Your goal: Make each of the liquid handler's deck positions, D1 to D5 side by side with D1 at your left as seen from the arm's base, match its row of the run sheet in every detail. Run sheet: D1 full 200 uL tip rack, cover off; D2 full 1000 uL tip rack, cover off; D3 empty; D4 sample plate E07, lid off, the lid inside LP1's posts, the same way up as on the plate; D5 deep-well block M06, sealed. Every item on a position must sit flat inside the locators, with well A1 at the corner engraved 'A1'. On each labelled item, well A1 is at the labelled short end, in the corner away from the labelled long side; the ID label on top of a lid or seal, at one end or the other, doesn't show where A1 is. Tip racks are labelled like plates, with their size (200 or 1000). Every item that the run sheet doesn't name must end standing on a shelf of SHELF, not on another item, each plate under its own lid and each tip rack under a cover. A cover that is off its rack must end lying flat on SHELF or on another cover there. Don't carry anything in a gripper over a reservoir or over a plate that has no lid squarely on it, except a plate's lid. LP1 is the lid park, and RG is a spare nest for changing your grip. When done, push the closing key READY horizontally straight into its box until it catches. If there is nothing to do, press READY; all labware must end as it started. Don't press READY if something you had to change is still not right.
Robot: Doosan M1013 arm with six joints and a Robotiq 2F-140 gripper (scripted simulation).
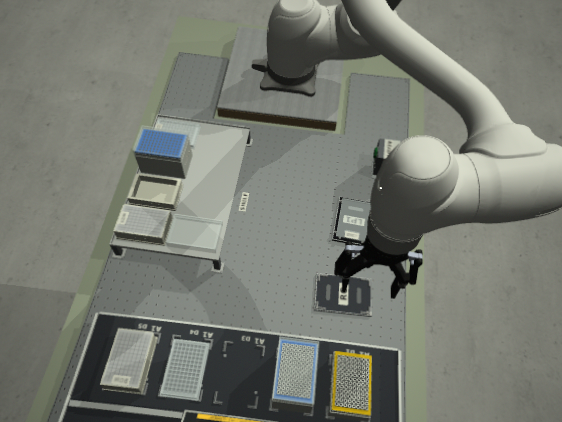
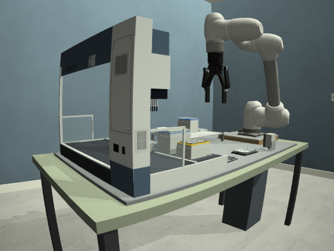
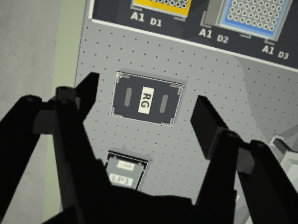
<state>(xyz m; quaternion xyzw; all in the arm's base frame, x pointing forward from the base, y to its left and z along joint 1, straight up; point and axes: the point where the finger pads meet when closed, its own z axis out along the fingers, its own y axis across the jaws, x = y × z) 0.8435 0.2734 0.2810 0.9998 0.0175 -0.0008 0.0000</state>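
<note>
Now: the clear sample plate 37 cm to the right of my hand, 24 cm below it and 16 cm ahead of it. The rest, counted from my hand: yellow-rimmed tip rack: 21 cm below, 14 cm ahead; blue-rimmed tip rack: 18 cm below, 14 cm ahead, 13 cm to the right; RG nest: 31 cm below, 10 cm behind, 2 cm to the right.
</note>
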